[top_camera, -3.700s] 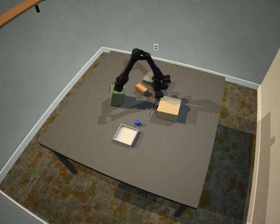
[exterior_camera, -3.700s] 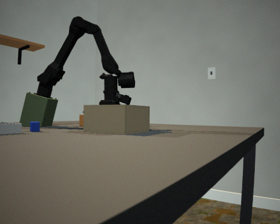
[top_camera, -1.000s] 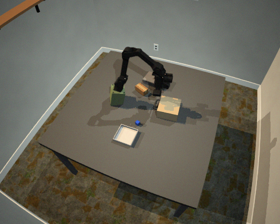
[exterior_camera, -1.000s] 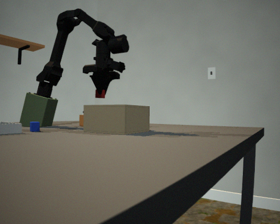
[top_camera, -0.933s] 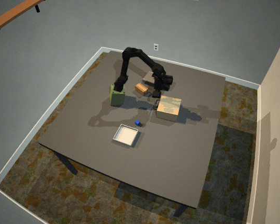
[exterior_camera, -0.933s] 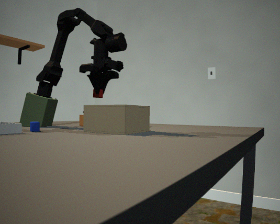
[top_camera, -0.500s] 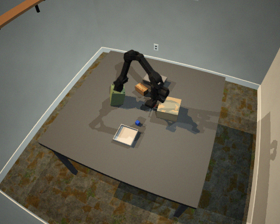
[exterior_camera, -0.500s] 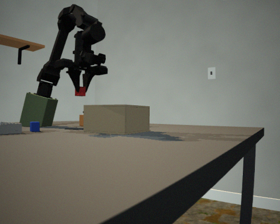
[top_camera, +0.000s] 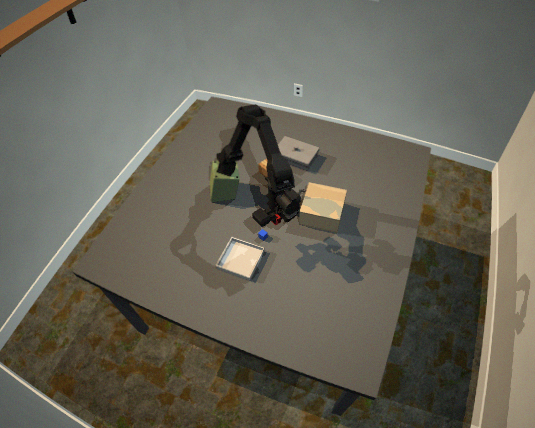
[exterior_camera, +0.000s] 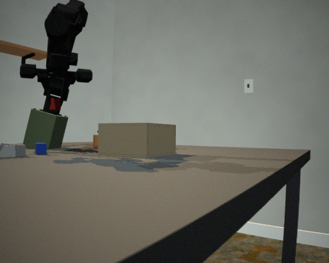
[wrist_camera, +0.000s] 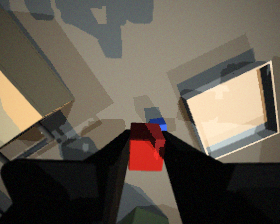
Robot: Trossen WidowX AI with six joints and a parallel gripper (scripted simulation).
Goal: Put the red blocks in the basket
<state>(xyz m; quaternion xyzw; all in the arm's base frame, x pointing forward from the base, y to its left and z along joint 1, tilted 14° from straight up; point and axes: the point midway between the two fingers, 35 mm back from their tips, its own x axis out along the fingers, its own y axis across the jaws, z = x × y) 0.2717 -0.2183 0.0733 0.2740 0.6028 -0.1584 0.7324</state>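
The grey lid is 40 mm behind my hand, 500 mm to the left of it and 120 mm below it. The rest, counted from my hand: white basket: 120 mm behind, 130 mm to the right, 160 mm below; then orange box: 130 mm behind, 350 mm to the left, 130 mm below; then tan drawer cabinet: 160 mm ahead, 180 mm to the left, 130 mm below.
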